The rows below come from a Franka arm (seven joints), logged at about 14 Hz.
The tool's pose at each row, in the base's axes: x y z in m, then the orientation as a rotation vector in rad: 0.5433, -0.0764, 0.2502, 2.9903, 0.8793, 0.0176; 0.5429, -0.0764, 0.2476, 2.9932, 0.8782, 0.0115; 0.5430, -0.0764, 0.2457, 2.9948, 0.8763, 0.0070; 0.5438, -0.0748, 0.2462, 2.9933, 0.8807, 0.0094; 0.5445, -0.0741, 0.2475, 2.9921, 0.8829, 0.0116; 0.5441, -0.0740, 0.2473, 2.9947, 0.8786, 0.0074; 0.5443, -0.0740, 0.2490, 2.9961, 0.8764, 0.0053; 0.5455, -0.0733, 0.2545, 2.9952, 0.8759, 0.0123; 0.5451, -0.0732, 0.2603, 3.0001, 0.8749, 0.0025; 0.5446, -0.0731, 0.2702, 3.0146, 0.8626, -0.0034
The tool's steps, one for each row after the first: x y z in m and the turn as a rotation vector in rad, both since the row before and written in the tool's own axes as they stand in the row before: -0.0003, -0.0003, 0.0026, 0.0034, -0.0031, 0.0012; 0.0001, 0.0000, 0.0019, 0.0018, -0.0025, 0.0014; 0.0015, -0.0009, -0.0005, -0.0006, 0.0015, -0.0030; 0.0010, -0.0002, -0.0013, -0.0009, 0.0012, -0.0016; -0.0003, -0.0003, 0.0002, 0.0020, -0.0023, 0.0031; 0.0002, 0.0001, -0.0017, 0.0011, -0.0011, 0.0016; 0.0014, 0.0002, -0.0055, -0.0022, 0.0040, 0.0002; -0.0003, -0.0002, -0.0058, 0.0060, -0.0048, 0.0014; -0.0004, -0.0002, -0.0099, 0.0112, -0.0008, 0.0101
